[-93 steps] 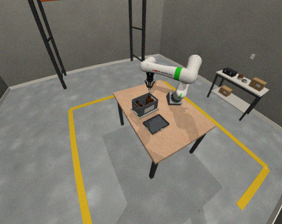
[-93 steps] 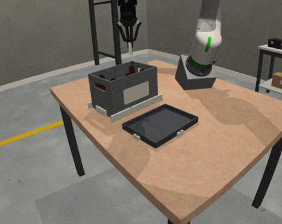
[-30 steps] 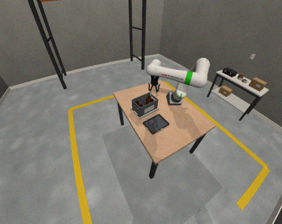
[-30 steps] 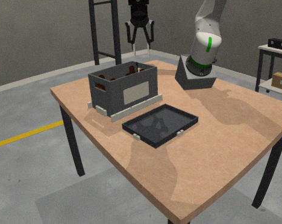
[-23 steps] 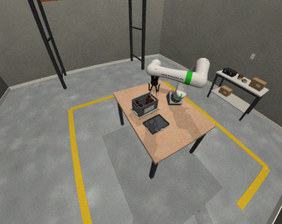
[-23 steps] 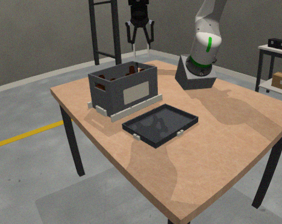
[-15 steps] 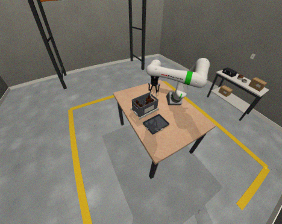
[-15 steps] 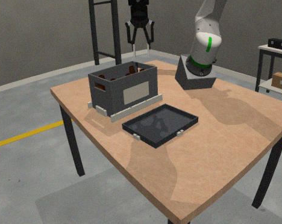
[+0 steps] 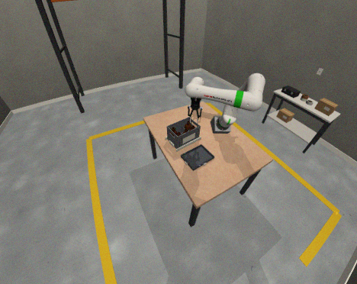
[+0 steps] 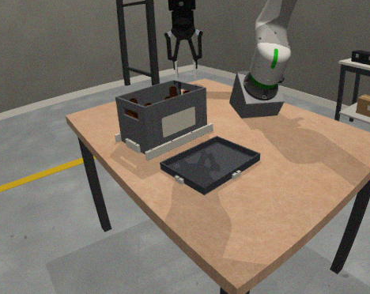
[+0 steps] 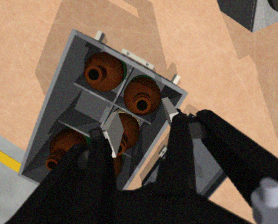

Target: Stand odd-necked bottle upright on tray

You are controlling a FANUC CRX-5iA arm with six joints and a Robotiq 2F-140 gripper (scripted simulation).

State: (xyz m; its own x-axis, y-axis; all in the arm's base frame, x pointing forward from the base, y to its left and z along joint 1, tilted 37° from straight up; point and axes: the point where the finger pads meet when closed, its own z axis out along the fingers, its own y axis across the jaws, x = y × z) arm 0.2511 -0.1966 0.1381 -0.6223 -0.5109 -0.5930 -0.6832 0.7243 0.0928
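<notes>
Right now my hand is 90 mm to the left of the bottle and 160 mm above it. From my hand the other things lie so: dark tray 110 mm ahead, 230 mm to the left, 230 mm below; then dark grey crate 90 mm ahead, 40 mm to the right, 160 mm below.
</notes>
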